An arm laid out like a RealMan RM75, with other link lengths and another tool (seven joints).
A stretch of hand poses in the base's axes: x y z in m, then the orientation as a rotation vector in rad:
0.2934 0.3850 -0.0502 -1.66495 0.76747 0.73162
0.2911 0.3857 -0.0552 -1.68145 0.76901 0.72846
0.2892 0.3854 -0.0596 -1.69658 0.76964 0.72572
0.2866 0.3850 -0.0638 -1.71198 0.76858 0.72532
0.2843 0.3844 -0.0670 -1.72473 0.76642 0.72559
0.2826 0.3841 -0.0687 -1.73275 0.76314 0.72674
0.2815 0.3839 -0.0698 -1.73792 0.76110 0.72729
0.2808 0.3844 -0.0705 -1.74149 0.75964 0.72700
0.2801 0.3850 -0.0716 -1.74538 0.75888 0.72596
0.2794 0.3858 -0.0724 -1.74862 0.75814 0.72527
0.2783 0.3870 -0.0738 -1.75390 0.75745 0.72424
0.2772 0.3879 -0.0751 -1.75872 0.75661 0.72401
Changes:
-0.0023 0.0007 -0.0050 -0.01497 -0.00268 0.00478
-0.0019 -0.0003 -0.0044 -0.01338 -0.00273 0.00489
-0.0026 -0.0004 -0.0042 -0.01264 -0.00203 0.00713
-0.0023 -0.0006 -0.0032 -0.00985 -0.00193 0.00689
-0.0017 -0.0003 -0.0017 -0.00527 -0.00154 0.00585
-0.0011 -0.0002 -0.0011 -0.00345 -0.00108 0.00363
-0.0007 0.0005 -0.0007 -0.00243 -0.00122 0.00219
-0.0007 0.0006 -0.0011 -0.00308 -0.00140 0.00157
-0.0007 0.0008 -0.0008 -0.00250 -0.00109 0.00146
-0.0011 0.0012 -0.0014 -0.00429 -0.00145 0.00215
-0.0011 0.0009 -0.0013 -0.00376 -0.00094 0.00243

